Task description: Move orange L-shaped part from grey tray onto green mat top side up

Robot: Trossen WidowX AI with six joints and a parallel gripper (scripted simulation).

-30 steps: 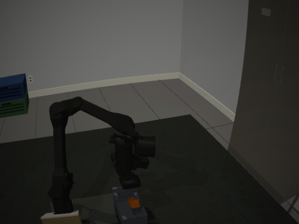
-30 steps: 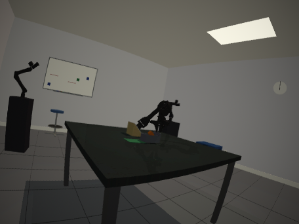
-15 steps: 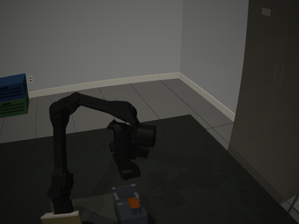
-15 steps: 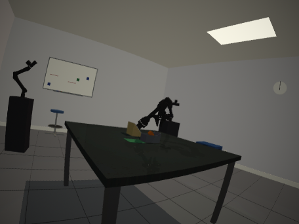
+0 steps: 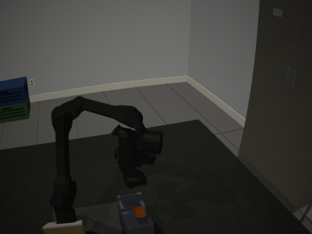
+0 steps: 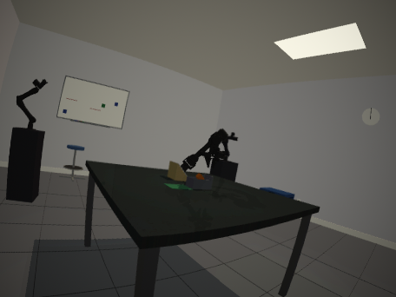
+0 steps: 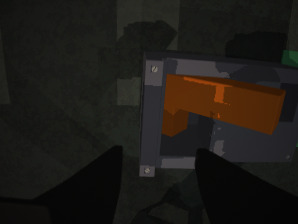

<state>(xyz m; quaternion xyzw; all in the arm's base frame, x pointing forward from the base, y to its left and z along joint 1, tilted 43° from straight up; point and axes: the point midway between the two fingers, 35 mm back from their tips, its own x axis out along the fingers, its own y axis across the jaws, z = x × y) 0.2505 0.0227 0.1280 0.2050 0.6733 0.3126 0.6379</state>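
My gripper tip is now 100 mm above the orange L-shaped part and 40 mm to the left of it. The rest, counted from my gripper tip: green mat: 220 mm to the right, 160 mm below, 20 mm ahead.
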